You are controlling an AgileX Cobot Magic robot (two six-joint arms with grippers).
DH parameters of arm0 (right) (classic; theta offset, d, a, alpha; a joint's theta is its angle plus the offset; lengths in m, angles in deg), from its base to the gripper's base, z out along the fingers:
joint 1: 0 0.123 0 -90
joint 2: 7.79 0 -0.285 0
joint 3: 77.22 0 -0.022 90
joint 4: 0 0.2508 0 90
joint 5: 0 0 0.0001 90
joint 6: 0 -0.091 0 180
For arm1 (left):
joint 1: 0 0.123 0 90
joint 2: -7.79 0 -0.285 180
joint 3: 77.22 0 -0.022 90
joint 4: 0 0.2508 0 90
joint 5: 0 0 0.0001 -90
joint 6: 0 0.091 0 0
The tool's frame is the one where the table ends.
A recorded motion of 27 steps. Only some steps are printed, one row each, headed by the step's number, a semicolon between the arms.
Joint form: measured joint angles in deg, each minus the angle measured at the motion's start. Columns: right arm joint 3, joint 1, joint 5, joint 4, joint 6, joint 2; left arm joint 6, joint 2, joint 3, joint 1, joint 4, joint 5.
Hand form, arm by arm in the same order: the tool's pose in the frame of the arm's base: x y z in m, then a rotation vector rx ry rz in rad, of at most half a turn. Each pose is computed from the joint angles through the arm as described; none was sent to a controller.
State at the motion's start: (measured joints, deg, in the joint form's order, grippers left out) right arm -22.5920 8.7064 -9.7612 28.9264 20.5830 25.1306; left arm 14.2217 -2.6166 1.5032 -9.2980 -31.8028 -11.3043
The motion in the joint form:
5: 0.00 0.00 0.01 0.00 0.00 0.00; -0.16 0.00 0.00 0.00 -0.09 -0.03
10: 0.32 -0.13 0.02 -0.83 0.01 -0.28; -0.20 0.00 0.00 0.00 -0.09 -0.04
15: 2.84 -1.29 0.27 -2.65 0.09 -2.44; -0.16 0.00 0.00 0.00 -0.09 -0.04
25: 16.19 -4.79 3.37 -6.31 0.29 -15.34; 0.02 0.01 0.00 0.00 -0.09 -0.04
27: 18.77 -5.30 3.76 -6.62 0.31 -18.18; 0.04 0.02 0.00 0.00 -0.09 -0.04
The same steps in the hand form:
5: 0.0983 0.0226 0.3009 -0.0726 1.6835 0.2881; 0.0572 -0.0190 0.1864 -0.0444 1.7421 -0.4319
10: 0.0976 0.0221 0.2994 -0.0812 1.6840 0.2735; 0.0572 -0.0190 0.1864 -0.0449 1.7423 -0.4324
15: 0.0928 0.0188 0.2882 -0.0864 1.6864 0.2281; 0.0572 -0.0190 0.1864 -0.0443 1.7423 -0.4319
25: 0.0686 0.0086 0.2312 -0.0657 1.6456 0.1089; 0.0572 -0.0190 0.1864 -0.0416 1.7419 -0.4296
27: 0.0647 0.0075 0.2197 -0.0605 1.6349 0.0955; 0.0572 -0.0190 0.1864 -0.0412 1.7417 -0.4294

